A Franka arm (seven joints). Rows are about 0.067 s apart.
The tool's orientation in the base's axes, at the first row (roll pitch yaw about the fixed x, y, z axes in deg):
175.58 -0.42 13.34
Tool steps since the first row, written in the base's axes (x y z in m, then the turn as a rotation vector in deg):
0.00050 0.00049 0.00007 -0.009 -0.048 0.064
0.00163 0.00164 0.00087 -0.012 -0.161 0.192
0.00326 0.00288 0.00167 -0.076 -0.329 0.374
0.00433 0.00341 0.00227 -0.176 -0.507 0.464
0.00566 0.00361 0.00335 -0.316 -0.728 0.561
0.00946 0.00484 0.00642 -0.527 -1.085 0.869
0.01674 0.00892 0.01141 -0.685 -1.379 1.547
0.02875 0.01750 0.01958 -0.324 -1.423 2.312
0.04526 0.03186 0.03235 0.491 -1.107 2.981
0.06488 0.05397 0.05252 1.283 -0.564 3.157
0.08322 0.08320 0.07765 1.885 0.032 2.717
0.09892 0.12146 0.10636 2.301 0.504 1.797
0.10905 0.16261 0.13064 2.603 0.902 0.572
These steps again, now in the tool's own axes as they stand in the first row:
0.00060 -0.00036 -0.00009 -0.019 0.049 -0.061
0.00197 -0.00115 -0.00095 -0.047 0.168 -0.180
0.00385 -0.00192 -0.00179 -0.147 0.331 -0.351
0.00502 -0.00214 -0.00241 -0.285 0.487 -0.430
0.00636 -0.00195 -0.00346 -0.471 0.677 -0.514
0.01037 -0.00203 -0.00652 -0.757 0.999 -0.800
0.01843 -0.00393 -0.01161 -0.973 1.300 -1.458
0.03215 -0.00887 -0.02009 -0.627 1.484 -2.209
0.05163 -0.01803 -0.03346 0.244 1.416 -2.879
0.07596 -0.03343 -0.05470 1.141 1.085 -3.074
0.10074 -0.05564 -0.08144 1.861 0.611 -2.664
0.12505 -0.08695 -0.11248 2.368 0.178 -1.771
0.14458 -0.12268 -0.13945 2.745 -0.234 -0.572

